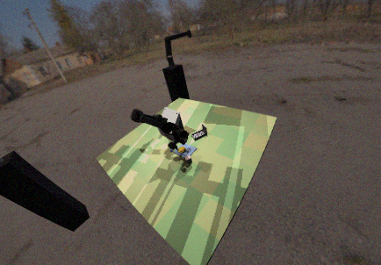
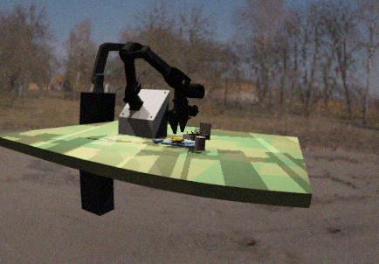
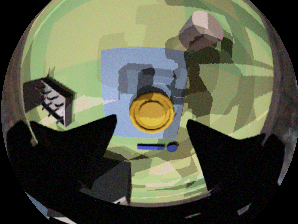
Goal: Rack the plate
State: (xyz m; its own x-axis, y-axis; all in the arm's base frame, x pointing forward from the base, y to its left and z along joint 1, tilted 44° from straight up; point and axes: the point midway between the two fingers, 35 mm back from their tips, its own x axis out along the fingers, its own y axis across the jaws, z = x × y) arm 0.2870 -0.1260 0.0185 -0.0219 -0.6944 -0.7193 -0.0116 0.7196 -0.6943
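Now: gripper tip 3 cm above the plate. The rest, counted from my gripper tip: dish rack: 23 cm to the left, 3 cm below; then blue mat: 5 cm below, 2 cm to the left, 1 cm ahead.
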